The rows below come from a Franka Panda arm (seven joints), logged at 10 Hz.
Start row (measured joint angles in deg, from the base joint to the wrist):
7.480, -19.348, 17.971, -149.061, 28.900, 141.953, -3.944
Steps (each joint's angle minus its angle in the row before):
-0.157, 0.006, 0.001, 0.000, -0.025, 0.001, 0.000
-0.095, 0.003, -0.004, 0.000, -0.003, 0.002, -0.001
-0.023, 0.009, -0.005, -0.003, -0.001, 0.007, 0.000
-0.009, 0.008, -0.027, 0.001, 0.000, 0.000, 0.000
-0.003, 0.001, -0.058, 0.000, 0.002, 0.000, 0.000
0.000, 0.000, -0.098, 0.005, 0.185, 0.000, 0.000
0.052, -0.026, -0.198, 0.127, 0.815, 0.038, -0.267
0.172, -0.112, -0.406, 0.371, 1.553, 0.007, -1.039
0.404, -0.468, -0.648, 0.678, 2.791, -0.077, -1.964
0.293, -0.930, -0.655, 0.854, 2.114, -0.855, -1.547
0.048, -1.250, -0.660, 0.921, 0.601, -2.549, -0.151
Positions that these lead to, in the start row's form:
7.323, -19.342, 17.972, -149.061, 28.875, 141.954, -3.944
7.228, -19.339, 17.968, -149.061, 28.872, 141.956, -3.945
7.205, -19.330, 17.963, -149.064, 28.871, 141.963, -3.945
7.196, -19.322, 17.936, -149.063, 28.871, 141.963, -3.945
7.193, -19.321, 17.878, -149.063, 28.873, 141.963, -3.945
7.193, -19.321, 17.780, -149.058, 29.058, 141.963, -3.945
7.245, -19.347, 17.582, -148.931, 29.873, 142.001, -4.212
7.417, -19.459, 17.176, -148.560, 31.426, 142.008, -5.251
7.821, -19.927, 16.528, -147.882, 34.217, 141.931, -7.215
8.114, -20.857, 15.873, -147.028, 36.331, 141.076, -8.762
8.162, -22.107, 15.213, -146.107, 36.932, 138.527, -8.913

